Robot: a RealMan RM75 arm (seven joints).
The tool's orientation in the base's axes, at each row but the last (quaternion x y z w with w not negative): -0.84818 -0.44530 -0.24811 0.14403; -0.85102 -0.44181 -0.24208 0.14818; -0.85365 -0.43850 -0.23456 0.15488; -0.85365 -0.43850 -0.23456 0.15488; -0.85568 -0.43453 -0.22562 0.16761
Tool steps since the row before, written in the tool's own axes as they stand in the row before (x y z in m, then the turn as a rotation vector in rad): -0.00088 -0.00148 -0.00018 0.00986 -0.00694 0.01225; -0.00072 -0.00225 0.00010 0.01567 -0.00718 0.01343; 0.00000 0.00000 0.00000 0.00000 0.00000 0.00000; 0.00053 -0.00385 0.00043 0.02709 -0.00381 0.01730; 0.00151 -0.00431 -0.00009 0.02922 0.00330 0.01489
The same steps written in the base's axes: -0.00170 0.00015 -0.00030 0.00258 0.01634 -0.00466; -0.00218 0.00083 -0.00039 0.00558 0.02098 -0.00248; 0.00000 0.00000 0.00000 0.00000 0.00000 0.00000; -0.00278 0.00275 0.00015 0.01514 0.02861 0.00019; -0.00277 0.00341 0.00127 0.02149 0.02484 0.00270
